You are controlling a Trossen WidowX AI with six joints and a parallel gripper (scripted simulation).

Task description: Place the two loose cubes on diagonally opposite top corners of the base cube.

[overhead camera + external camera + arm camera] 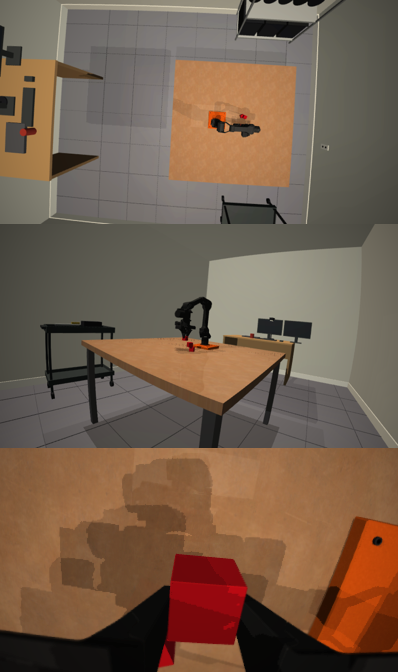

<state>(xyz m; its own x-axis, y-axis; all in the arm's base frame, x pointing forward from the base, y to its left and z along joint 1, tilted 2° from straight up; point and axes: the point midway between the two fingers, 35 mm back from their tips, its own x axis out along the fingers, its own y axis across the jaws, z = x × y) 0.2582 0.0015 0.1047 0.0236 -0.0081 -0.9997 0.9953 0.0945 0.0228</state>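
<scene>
My gripper tip is 90 mm to the right of the cube, 40 mm short of it and 30 mm above it.
</scene>
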